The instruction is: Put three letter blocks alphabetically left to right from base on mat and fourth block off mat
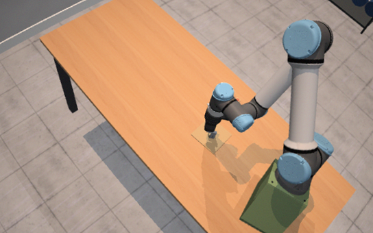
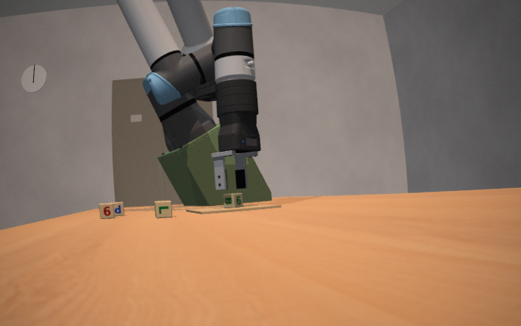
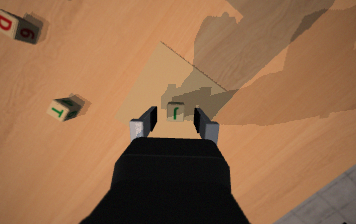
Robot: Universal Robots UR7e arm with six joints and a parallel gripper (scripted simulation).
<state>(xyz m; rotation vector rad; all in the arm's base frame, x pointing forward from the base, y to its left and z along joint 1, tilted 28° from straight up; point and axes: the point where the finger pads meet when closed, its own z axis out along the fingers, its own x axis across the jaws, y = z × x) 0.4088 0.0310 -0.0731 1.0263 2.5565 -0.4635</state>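
Now: the thin tan mat 50 mm below my hand and 10 mm to the right of it. Also, from my hand: red D block: 230 mm to the right, 70 mm ahead, 40 mm below; blue-marked block: 220 mm to the right, 40 mm below, 10 mm behind.
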